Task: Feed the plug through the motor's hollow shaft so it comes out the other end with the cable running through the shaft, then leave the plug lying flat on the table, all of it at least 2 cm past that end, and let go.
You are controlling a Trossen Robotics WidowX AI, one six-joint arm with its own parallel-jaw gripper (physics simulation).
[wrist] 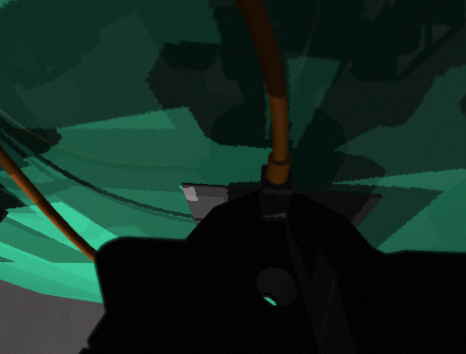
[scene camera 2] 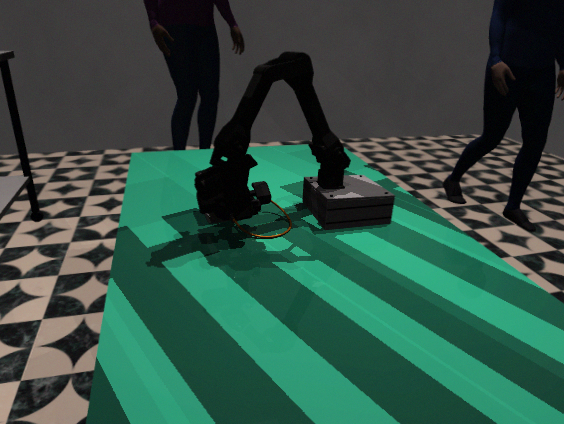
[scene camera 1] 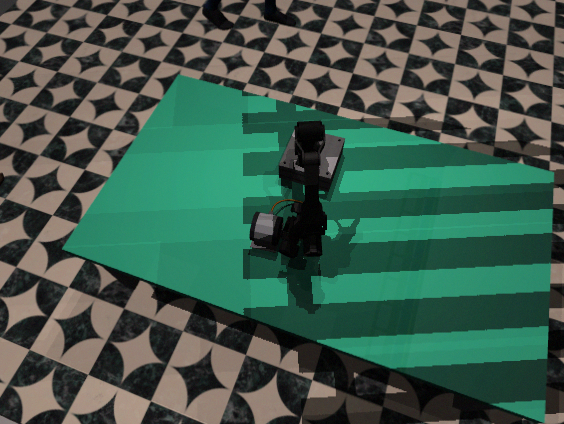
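Pixels of known places: gripper, fingertip midpoint: (wrist: 272,213) (scene camera 2: 232,214) (scene camera 1: 282,234); arm's base, link origin: (scene camera 2: 330,185).
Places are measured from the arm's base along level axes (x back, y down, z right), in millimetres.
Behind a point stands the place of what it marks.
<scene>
The motor (scene camera 1: 266,229) @[z 20, x -322, y -11 mm], a silver cylinder with black ends on a grey base, lies left of my gripper in scene camera 1. My gripper (scene camera 1: 289,241) @[z -22, x -287, y 63 mm] (wrist: 272,213) @[z -22, x -287, y 63 mm] is low over the table, close beside the motor, and shut on the plug. The small black plug (wrist: 276,202) @[z -34, x -287, y 62 mm] shows at the fingertips in the wrist view, its cable end facing up the picture. The orange cable (scene camera 1: 287,200) @[z 13, x -153, y 60 mm] (scene camera 2: 265,236) @[z -133, x -214, y 79 mm] (wrist: 280,125) @[z -73, x -278, y 67 mm] arcs between the motor and gripper area. Dark parts hide the shaft's ends, so whether the plug sits inside the shaft cannot be told.
The arm's grey base box (scene camera 1: 334,162) @[z -101, x 28, y -5 mm] (scene camera 2: 359,216) @[z -107, x 52, y 53 mm] stands behind the gripper on the green table (scene camera 1: 150,175) @[z 557, x -237, y 85 mm] (scene camera 2: 280,320) @[z -457, x -245, y 85 mm]. Striped shadows cross the table. Another strand of orange cable runs at the left of the wrist view. People stand beyond the table.
</scene>
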